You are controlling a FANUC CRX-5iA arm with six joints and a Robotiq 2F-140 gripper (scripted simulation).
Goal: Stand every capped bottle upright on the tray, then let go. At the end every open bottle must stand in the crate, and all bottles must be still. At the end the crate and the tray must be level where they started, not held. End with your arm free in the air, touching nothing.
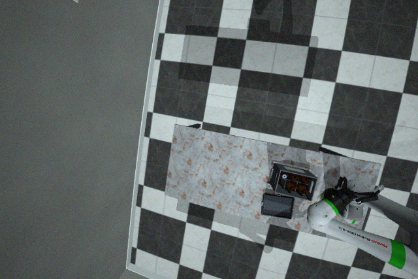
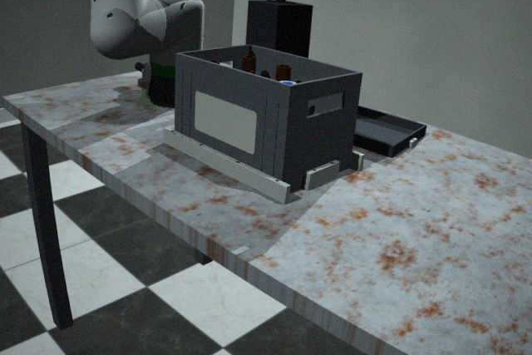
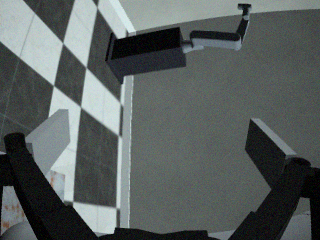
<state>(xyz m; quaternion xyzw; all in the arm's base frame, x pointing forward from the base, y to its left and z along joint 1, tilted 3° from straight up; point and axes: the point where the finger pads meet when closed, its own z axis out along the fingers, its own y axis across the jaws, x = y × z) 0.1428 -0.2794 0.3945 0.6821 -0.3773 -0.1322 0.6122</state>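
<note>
Right now the dark grey crate is 30 cm below my hand, 25 cm ahead of it and 23 cm to the left of it. From my hand the other things lie so: capped bottle: 34 cm ahead, 30 cm below, 20 cm to the left; then dark tray: 51 cm to the left, 37 cm below, 25 cm ahead.
</note>
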